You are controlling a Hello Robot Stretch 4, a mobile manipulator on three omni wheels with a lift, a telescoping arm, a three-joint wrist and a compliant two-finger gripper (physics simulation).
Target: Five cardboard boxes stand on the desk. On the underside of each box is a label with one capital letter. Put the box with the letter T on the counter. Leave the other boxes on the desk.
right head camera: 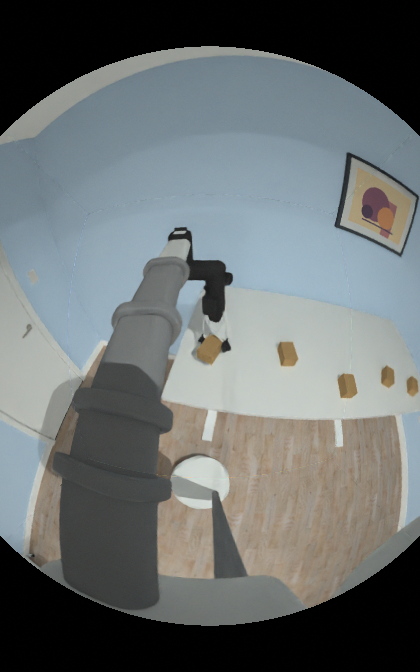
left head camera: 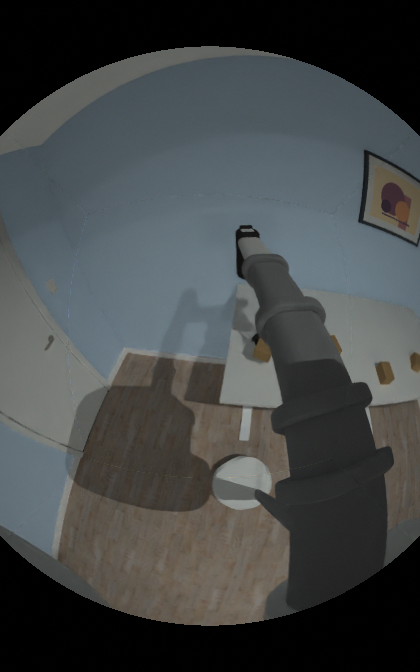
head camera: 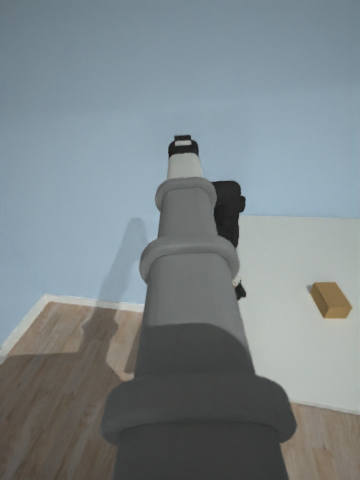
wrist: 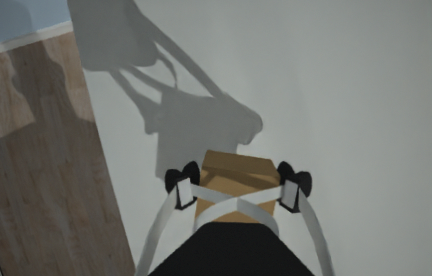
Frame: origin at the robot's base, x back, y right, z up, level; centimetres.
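Where they show: gripper, fingertip midpoint: [wrist: 237, 177].
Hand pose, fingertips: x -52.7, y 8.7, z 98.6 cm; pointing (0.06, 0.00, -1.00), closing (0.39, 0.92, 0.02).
Each offset is from my fingertips to the centre of the thing. Level surfaces: height alone.
A cardboard box @[dy -1.4, dx +2.1, dz +2.1 cm] [left head camera: 262, 351] [right head camera: 209, 350] [wrist: 240, 162] is between the two black fingertips of my gripper [right head camera: 214, 343] [wrist: 237, 177], which is shut on it. The box is raised a little above the left end of the white desk @[dz -6.3 cm] [head camera: 290, 370] [left head camera: 250, 390] [right head camera: 260, 395] [wrist: 360, 125], its shadow set apart from it. Four other boxes stand to the right on the desk: one @[dy +30.8, dx +0.7, dz -3.8 cm] [head camera: 330, 300] [left head camera: 336, 345] [right head camera: 288, 354] nearest, then a second [left head camera: 385, 373] [right head camera: 347, 385], a third [left head camera: 415, 361] [right head camera: 388, 376] and a fourth [right head camera: 412, 386]. No letter is visible; the undersides are hidden. I cannot make out the counter.
The telescoping arm [head camera: 195, 300] [left head camera: 310, 345] [right head camera: 135, 340] reaches out over the desk's left end. A blue wall stands behind the desk, with a framed picture [left head camera: 392, 200] [right head camera: 377, 205] at right. A white disc [left head camera: 242, 467] [right head camera: 200, 467] shows low in front of the desk. A door is at far left.
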